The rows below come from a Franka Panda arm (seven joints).
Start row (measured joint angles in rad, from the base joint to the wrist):
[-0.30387, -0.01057, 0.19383, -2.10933, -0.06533, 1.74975, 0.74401]
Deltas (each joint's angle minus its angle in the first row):
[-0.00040, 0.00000, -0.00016, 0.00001, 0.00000, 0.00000, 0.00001]
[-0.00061, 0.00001, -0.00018, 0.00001, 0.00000, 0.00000, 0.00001]
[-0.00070, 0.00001, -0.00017, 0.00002, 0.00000, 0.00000, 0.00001]
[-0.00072, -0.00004, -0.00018, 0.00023, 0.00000, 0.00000, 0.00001]
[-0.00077, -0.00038, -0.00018, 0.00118, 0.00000, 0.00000, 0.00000]
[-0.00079, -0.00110, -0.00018, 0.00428, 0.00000, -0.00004, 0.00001]
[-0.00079, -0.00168, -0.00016, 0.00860, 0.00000, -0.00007, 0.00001]
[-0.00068, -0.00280, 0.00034, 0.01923, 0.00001, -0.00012, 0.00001]
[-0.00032, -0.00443, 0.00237, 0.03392, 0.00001, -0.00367, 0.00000]
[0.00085, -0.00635, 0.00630, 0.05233, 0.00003, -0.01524, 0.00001]
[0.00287, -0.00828, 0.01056, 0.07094, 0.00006, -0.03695, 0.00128]
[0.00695, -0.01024, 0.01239, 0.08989, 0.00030, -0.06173, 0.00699]
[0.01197, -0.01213, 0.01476, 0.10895, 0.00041, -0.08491, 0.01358]
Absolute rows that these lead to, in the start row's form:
[-0.30427, -0.01057, 0.19367, -2.10932, -0.06533, 1.74975, 0.74402]
[-0.30448, -0.01056, 0.19365, -2.10932, -0.06533, 1.74975, 0.74402]
[-0.30457, -0.01056, 0.19366, -2.10931, -0.06533, 1.74975, 0.74402]
[-0.30459, -0.01061, 0.19365, -2.10910, -0.06533, 1.74975, 0.74402]
[-0.30464, -0.01095, 0.19365, -2.10815, -0.06533, 1.74975, 0.74401]
[-0.30466, -0.01167, 0.19365, -2.10505, -0.06533, 1.74971, 0.74402]
[-0.30466, -0.01225, 0.19367, -2.10073, -0.06533, 1.74968, 0.74402]
[-0.30455, -0.01337, 0.19417, -2.09010, -0.06532, 1.74963, 0.74402]
[-0.30419, -0.01500, 0.19620, -2.07541, -0.06532, 1.74608, 0.74401]
[-0.30302, -0.01692, 0.20013, -2.05700, -0.06530, 1.73451, 0.74402]
[-0.30100, -0.01885, 0.20439, -2.03839, -0.06527, 1.71280, 0.74529]
[-0.29692, -0.02081, 0.20622, -2.01944, -0.06503, 1.68802, 0.75100]
[-0.29190, -0.02270, 0.20859, -2.00038, -0.06492, 1.66484, 0.75759]

